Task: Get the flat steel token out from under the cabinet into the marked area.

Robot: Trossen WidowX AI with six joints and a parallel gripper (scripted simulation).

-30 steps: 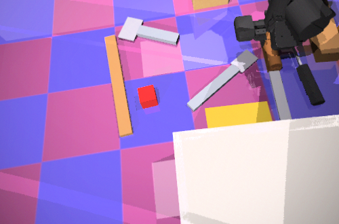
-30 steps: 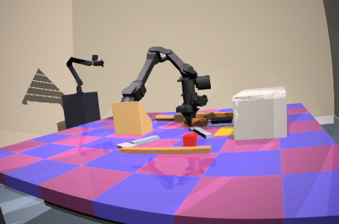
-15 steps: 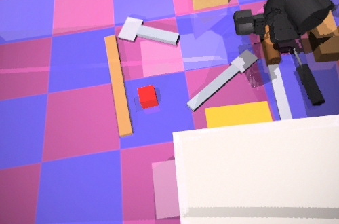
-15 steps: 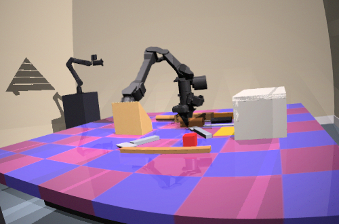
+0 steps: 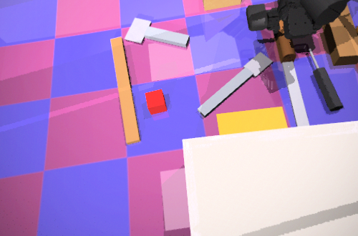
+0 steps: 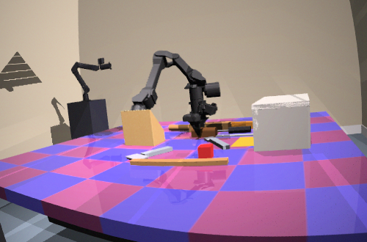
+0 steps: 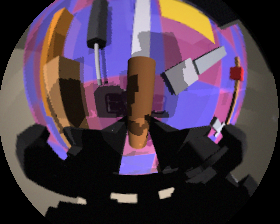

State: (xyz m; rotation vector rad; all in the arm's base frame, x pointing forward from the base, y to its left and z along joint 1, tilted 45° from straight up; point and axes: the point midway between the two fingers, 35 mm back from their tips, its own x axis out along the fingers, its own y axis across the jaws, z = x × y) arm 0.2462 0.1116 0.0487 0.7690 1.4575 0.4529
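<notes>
My gripper tip is now 130 mm short of the black screwdriver and 40 mm to the right of it. Round my gripper tip: grey t-shaped tool (110 mm behind, 320 mm to the right); wooden block (60 mm behind, 140 mm to the left, 10 mm above); grey paddle-ended bar (90 mm ahead, 130 mm to the right).
</notes>
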